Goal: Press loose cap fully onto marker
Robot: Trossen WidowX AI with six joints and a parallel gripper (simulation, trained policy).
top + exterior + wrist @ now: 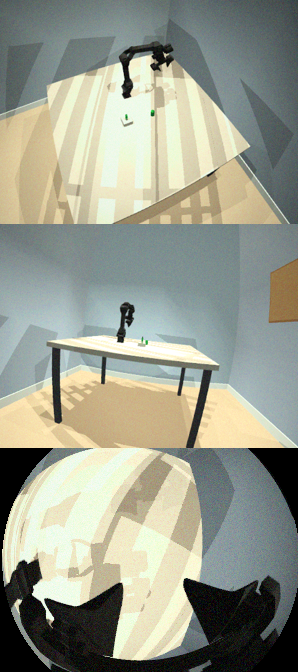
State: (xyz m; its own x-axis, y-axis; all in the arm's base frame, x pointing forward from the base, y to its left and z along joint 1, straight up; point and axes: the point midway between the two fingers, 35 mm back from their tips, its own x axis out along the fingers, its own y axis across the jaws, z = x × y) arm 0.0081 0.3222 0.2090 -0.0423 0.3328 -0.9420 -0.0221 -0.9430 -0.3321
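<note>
The green cap lies 260 mm ahead of my gripper tip, 230 mm to the right of it and 150 mm below it. The rest, counted from my gripper tip: pale holder block 430 mm to the right, 240 mm ahead, 160 mm below.
</note>
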